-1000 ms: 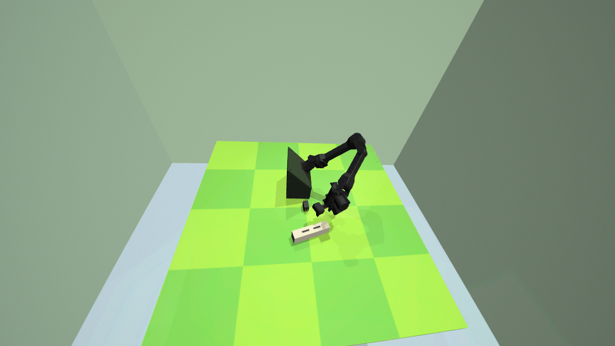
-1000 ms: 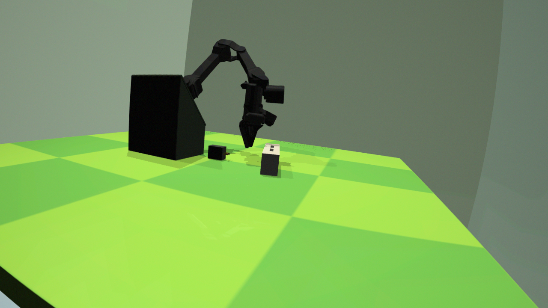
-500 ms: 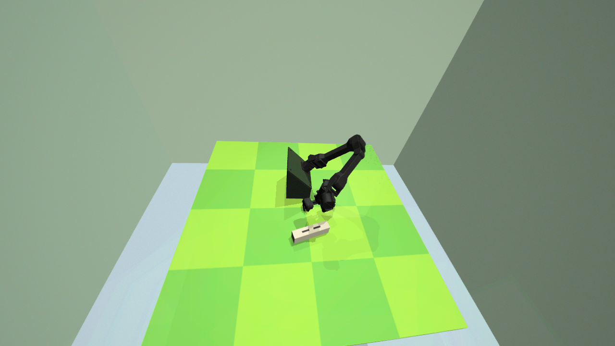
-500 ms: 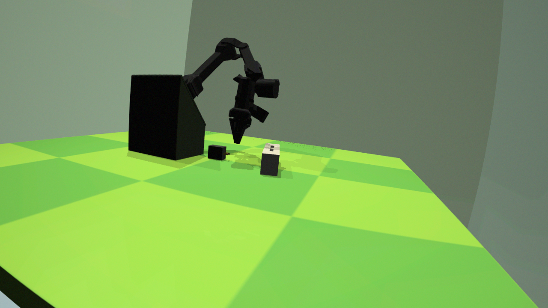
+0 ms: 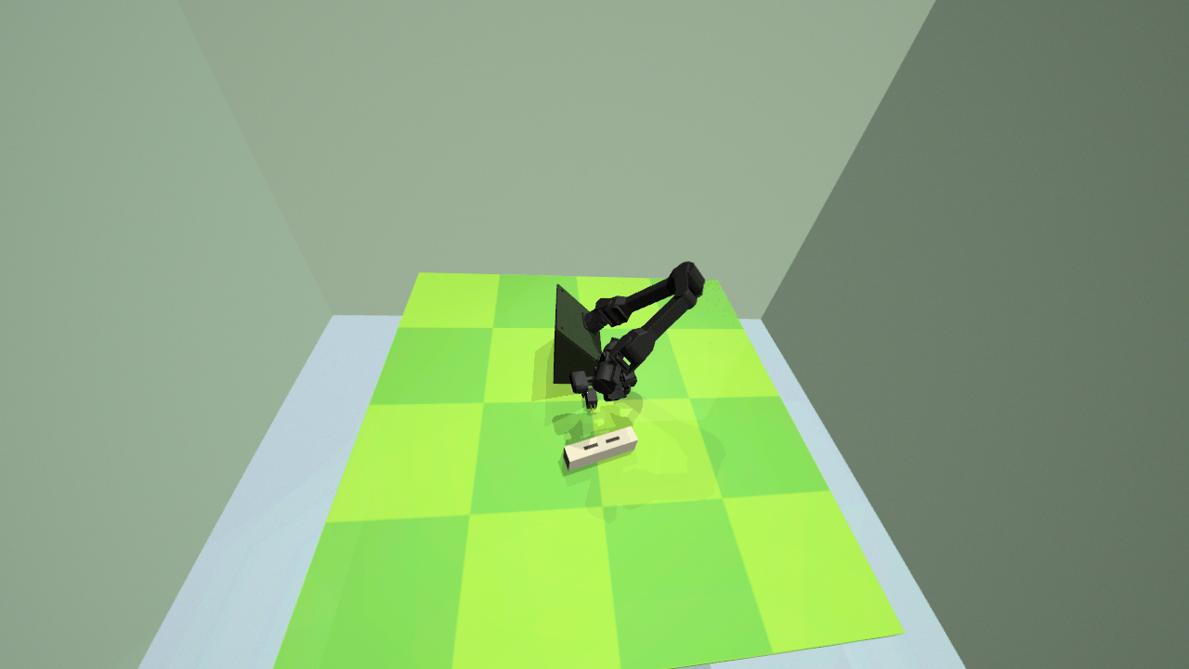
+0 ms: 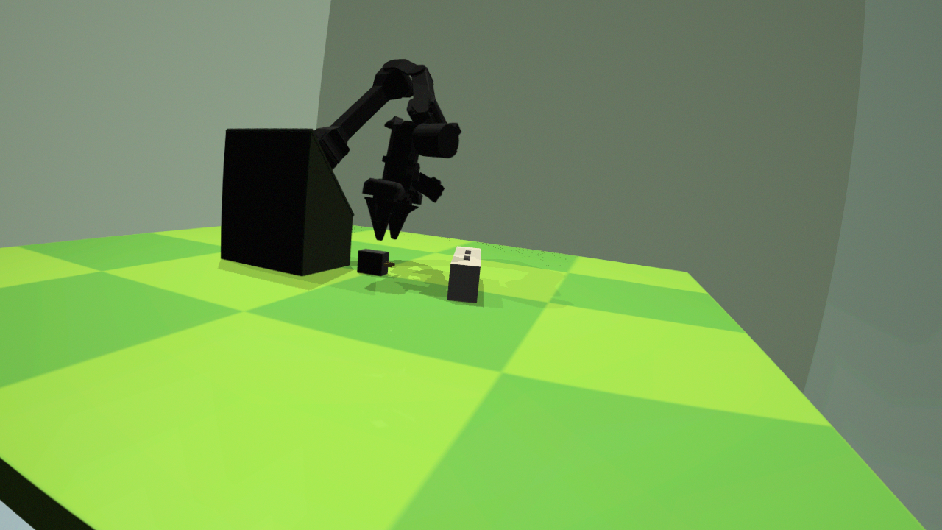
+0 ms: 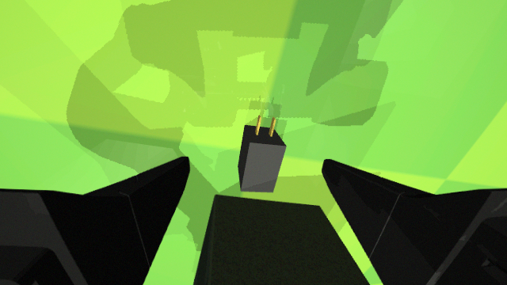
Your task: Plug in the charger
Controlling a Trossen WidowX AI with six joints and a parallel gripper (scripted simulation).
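The charger is 40 mm below my gripper tip and 10 mm to the right of it.
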